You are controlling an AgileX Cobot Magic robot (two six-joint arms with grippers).
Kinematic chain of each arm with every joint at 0, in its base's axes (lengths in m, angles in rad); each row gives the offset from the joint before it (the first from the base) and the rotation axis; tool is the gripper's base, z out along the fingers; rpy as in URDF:
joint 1: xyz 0 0 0.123 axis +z
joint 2: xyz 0 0 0 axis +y
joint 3: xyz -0.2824 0 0.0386 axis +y
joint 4: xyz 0.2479 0 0.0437 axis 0.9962 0 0.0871
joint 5: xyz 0 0 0 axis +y
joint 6: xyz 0.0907 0 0.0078 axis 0.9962 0 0.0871
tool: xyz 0 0 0 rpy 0 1.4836 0
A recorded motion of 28 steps. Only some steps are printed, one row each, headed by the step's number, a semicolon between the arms.
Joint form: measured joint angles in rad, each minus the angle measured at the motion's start. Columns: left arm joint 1, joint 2, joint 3, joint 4, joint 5, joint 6; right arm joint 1, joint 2, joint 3, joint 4, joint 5, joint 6.
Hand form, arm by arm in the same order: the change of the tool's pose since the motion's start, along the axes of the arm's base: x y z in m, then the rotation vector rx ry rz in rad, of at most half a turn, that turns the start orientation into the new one. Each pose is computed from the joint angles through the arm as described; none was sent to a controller.
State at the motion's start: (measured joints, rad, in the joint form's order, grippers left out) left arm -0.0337 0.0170 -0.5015 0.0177 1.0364 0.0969; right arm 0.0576 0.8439 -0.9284 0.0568 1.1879 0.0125
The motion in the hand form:
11: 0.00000 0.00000 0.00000 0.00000 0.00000 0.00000; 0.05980 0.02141 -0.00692 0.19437 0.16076 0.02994
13: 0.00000 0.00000 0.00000 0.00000 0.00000 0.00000; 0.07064 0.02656 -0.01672 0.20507 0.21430 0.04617
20: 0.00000 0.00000 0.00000 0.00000 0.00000 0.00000; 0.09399 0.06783 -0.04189 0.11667 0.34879 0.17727
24: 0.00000 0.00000 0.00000 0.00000 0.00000 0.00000; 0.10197 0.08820 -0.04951 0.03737 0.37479 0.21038
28: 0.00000 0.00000 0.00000 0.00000 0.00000 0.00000; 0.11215 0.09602 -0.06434 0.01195 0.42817 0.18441
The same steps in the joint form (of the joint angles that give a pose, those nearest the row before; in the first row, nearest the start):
11: 0.0000 0.0000 0.0000 0.0000 0.0000 0.0000; 0.0033 0.2608 -0.1136 0.2075 0.0034 -0.0066
13: 0.0000 0.0000 0.0000 0.0000 0.0000 0.0000; 0.0183 0.3147 -0.1156 0.2246 0.0039 -0.0125
20: 0.0000 0.0000 0.0000 0.0000 0.0000 0.0000; 0.2087 0.4731 -0.1568 0.1571 0.0051 0.0347
24: 0.0000 0.0000 0.0000 0.0000 0.0000 0.0000; 0.3041 0.5384 -0.1923 0.0778 0.0041 0.0973
28: 0.0000 0.0000 0.0000 0.0000 0.0000 0.0000; 0.3252 0.6054 -0.2029 0.0553 0.0023 0.1426

